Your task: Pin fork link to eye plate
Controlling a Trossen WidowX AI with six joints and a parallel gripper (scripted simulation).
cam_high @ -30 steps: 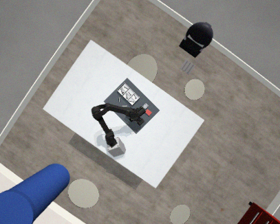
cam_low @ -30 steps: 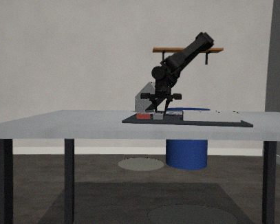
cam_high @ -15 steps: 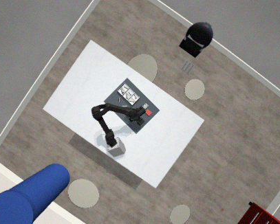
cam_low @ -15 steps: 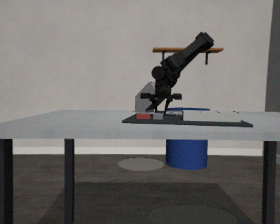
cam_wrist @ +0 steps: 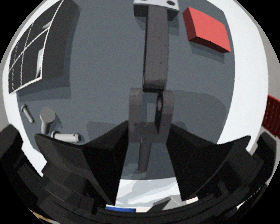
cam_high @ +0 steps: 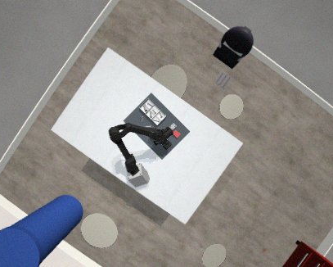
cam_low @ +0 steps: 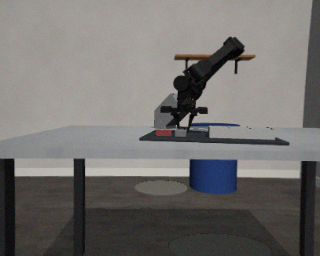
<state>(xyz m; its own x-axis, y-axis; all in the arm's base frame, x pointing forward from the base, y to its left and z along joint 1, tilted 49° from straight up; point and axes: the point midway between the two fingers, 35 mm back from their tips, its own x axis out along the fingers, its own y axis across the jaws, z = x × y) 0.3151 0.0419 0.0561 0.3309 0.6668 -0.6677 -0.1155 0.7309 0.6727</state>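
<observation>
The fork link is 30 mm below my hand. Also, from my hand: grey pin 40 mm behind, 100 mm to the left, 30 mm below; dark mat 30 mm ahead, 100 mm to the left, 50 mm below; eye plate 60 mm ahead, 10 mm to the left, 30 mm below.
</observation>
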